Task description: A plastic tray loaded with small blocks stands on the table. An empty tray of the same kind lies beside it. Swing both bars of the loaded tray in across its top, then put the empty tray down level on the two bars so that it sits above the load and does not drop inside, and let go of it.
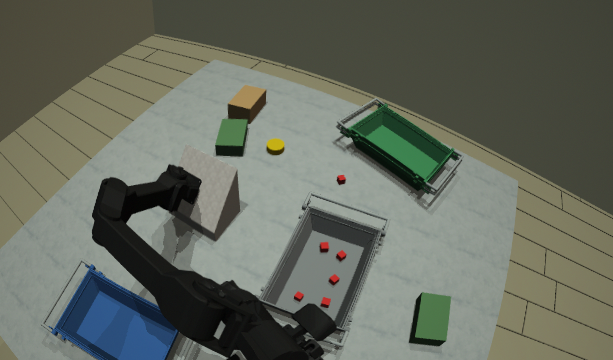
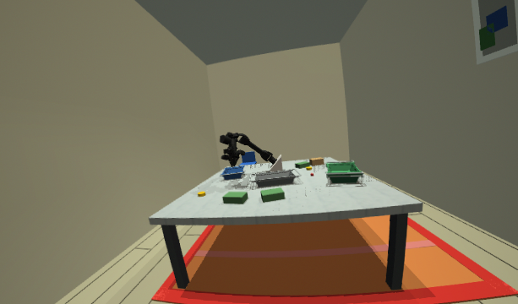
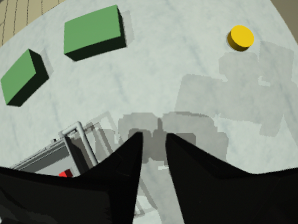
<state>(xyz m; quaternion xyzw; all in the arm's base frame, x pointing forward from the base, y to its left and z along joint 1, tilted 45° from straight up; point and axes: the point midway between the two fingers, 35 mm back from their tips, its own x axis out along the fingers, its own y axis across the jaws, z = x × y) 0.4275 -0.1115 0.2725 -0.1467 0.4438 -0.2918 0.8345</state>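
Now: gripper tip 200 mm to the right of the red bit, 150 mm above it and 90 mm past it. Also, from my gripper tip: tan block (680 mm to the left, 560 mm behind, 130 mm below); blue tray (370 mm behind, 130 mm to the right, 110 mm below); red block (560 mm to the left, 170 mm behind, 150 mm below).
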